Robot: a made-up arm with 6 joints.
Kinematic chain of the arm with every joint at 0, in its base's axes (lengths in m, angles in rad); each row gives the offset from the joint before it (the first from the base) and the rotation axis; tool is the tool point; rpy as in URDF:
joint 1: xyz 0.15 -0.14 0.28 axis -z
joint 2: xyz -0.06 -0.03 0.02 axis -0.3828 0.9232 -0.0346
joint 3: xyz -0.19 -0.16 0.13 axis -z
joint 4: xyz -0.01 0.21 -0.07 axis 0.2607 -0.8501 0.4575
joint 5: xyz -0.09 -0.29 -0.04 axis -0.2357 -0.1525 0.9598
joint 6: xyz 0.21 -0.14 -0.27 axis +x
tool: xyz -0.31 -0.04 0 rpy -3.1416 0 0
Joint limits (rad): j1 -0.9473..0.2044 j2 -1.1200..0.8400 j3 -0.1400..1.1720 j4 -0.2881..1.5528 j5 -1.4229..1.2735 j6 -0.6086..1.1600
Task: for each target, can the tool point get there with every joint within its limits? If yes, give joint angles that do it. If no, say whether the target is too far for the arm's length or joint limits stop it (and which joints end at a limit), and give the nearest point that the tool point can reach.
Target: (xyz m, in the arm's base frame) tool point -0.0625 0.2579 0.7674
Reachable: no: joint limits stop it (at a limit: joint 1, joint 2, joint 4, joint 6) | nearest point -0.2894 0.0882 0.4864 | short by 0.399 m
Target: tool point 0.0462 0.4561 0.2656
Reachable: no: joint limits stop it (at a limit: joint 1, joint 2, joint 3, joint 4) | nearest point 0.0781 0.1422 0.0930 | short by 0.360 m
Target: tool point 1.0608 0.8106 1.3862
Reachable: no: too far | nearest point 0.4425 -0.0364 0.4985 | short by 1.374 m
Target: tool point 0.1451 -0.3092 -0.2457
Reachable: yes | joints -0.2787 -0.7795 0.8578 0.4789 -0.3053 -0.0323
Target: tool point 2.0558 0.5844 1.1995
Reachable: no: too far | nearest point 0.7066 -0.2939 0.5021 | short by 1.754 m
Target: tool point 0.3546 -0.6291 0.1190
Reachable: yes | joints -0.6406 0.3046 0.4173 0.8041 0.4281 -0.2861
